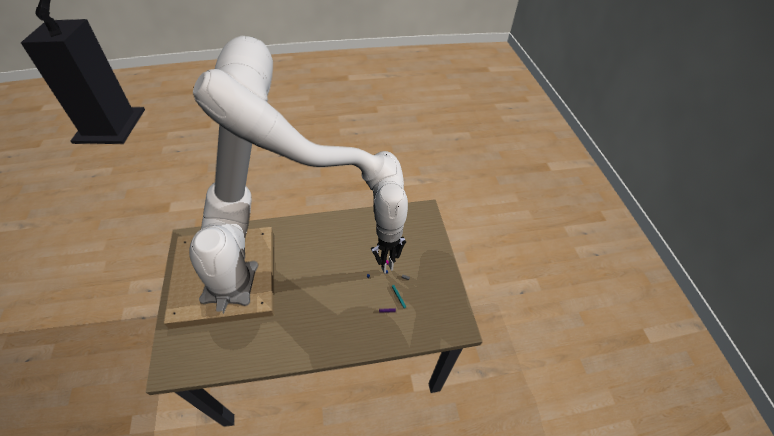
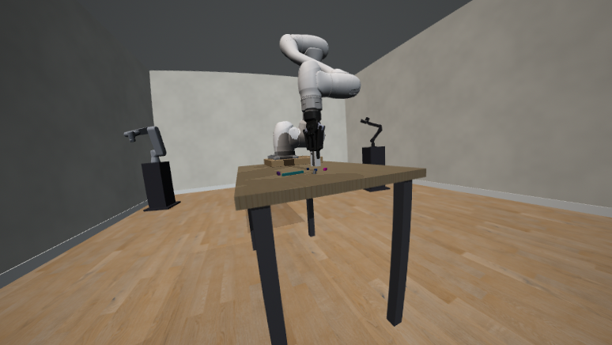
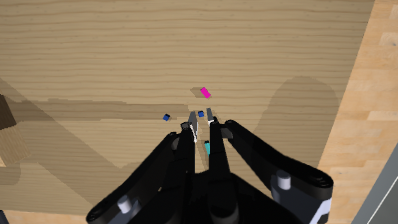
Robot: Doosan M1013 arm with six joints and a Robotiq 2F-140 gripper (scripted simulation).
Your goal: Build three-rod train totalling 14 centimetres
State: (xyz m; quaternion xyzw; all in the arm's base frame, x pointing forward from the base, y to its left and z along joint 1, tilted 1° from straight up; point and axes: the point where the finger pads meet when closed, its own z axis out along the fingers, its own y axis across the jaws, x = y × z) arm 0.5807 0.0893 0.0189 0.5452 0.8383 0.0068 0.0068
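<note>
Right now the magenta rod is 4 cm to the left of my hand and 5 cm below it. Round my hand: purple rod 16 cm to the right, 5 cm below; turquoise rod 4 cm ahead, 11 cm to the right, 5 cm below; grey rod 7 cm ahead, 2 cm to the right, 5 cm below.
</note>
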